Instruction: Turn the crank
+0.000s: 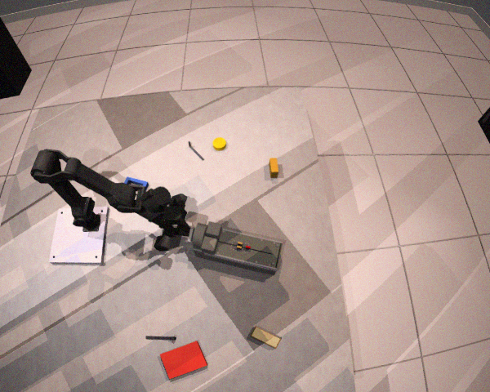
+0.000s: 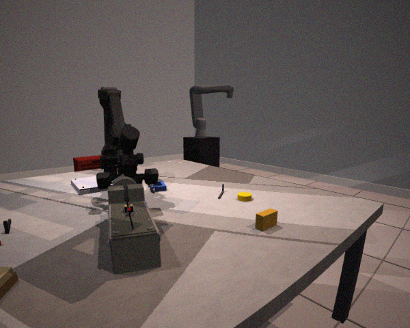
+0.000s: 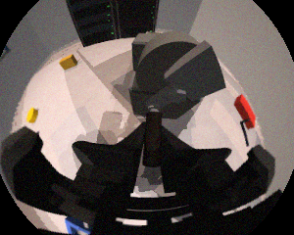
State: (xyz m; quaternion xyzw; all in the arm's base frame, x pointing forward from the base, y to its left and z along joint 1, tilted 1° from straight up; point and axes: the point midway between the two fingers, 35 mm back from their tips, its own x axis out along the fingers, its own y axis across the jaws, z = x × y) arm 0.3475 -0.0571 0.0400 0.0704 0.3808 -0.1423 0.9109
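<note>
The dark crank handle lies 20 mm behind my gripper tip, 20 mm above it and 10 mm to the left of it. Also, from my gripper tip: blue block (210 mm behind, 200 mm to the left, 30 mm below); then bent black rod (360 mm to the left, 30 mm below); then red pointer (180 mm ahead, 70 mm to the right, 40 mm above).
</note>
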